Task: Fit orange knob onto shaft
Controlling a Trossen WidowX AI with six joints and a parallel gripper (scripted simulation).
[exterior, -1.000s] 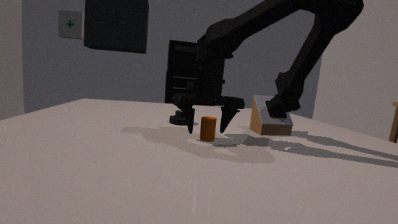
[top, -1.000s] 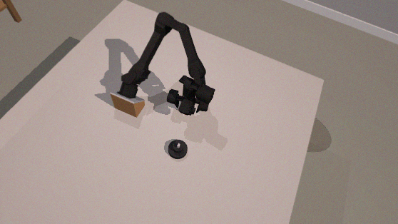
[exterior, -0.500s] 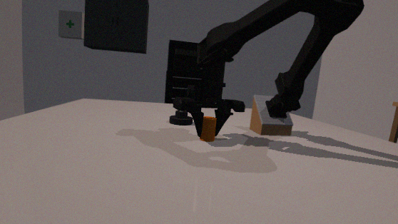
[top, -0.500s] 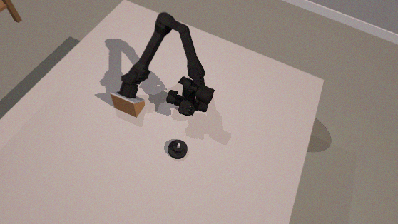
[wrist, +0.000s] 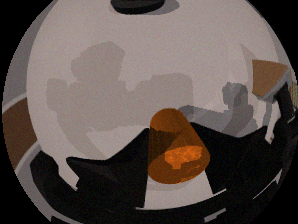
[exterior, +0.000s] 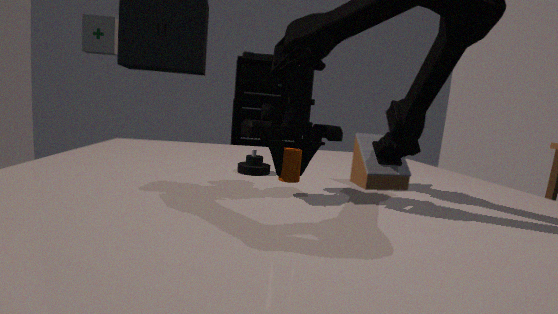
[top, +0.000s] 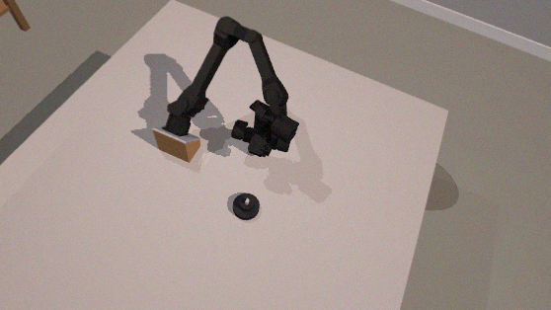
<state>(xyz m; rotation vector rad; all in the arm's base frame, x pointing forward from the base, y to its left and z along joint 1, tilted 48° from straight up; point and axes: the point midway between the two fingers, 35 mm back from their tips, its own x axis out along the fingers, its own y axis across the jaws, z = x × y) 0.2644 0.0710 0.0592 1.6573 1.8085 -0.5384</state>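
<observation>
Now: gripper tip 30 mm below the orange knob. Round my gripper tip: black round pedestal: 50 mm ahead, 190 mm to the right, 10 mm below.
</observation>
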